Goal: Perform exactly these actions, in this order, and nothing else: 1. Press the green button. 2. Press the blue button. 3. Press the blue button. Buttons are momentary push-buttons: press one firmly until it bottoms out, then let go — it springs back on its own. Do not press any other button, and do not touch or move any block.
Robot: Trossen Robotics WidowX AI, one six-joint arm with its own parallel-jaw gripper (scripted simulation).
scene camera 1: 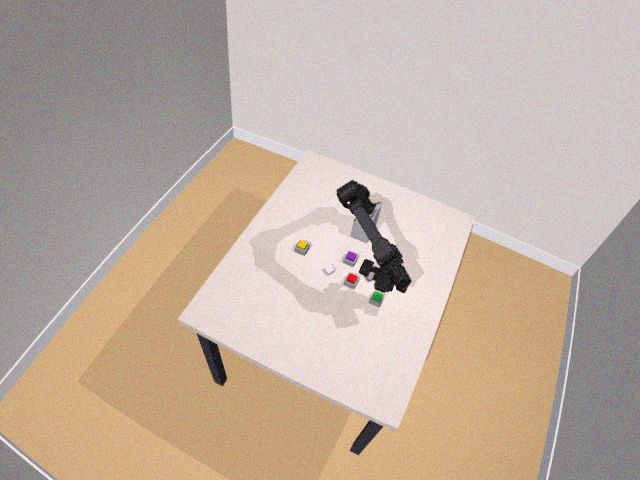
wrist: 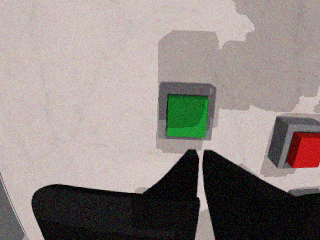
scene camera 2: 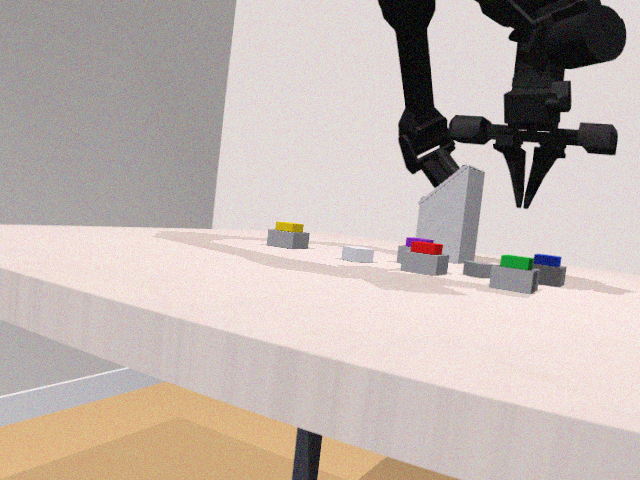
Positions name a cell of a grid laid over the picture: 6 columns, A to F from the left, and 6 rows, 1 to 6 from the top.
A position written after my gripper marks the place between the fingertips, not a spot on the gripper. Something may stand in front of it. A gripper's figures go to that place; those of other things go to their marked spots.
Scene:
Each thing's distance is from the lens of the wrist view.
my gripper (wrist: D4): 0.10 m
green button (wrist: D3): 0.15 m

